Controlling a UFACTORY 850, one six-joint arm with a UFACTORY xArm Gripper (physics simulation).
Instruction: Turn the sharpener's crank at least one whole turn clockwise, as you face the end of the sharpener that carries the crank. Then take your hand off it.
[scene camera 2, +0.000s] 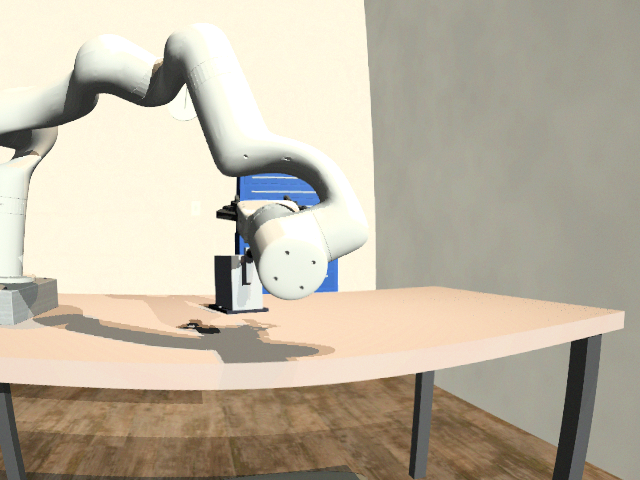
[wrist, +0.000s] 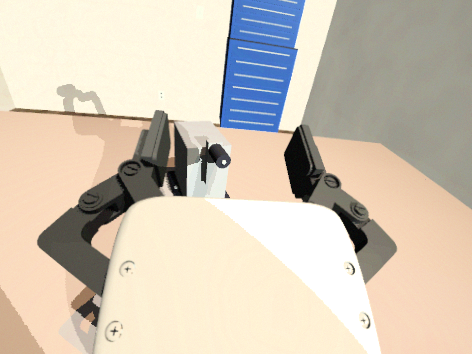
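The pencil sharpener (scene camera 2: 224, 283) (wrist: 194, 134) stands upright on the table, a pale box with a dark side and a dark base. Its crank has a thin dark arm (wrist: 203, 167) and a black knob (wrist: 219, 155) at the upper end, on the end facing the wrist camera. In the scene view the wrist of the arm hides part of the sharpener and crank. My gripper (wrist: 232, 133) is open and empty, its fingers spread wide. In the wrist view the sharpener and knob appear between the fingers, nearer the left finger. Whether a finger touches the sharpener cannot be told.
The table (scene camera 2: 413, 320) (wrist: 415, 215) carries the sharpener and the robot's base block (scene camera 2: 31, 302) at the left. A blue cabinet (scene camera 2: 328, 276) (wrist: 257, 85) stands behind the table by the pale wall. A grey wall (scene camera 2: 491, 155) (wrist: 400, 75) is on the right. The arm's shadow falls on the table.
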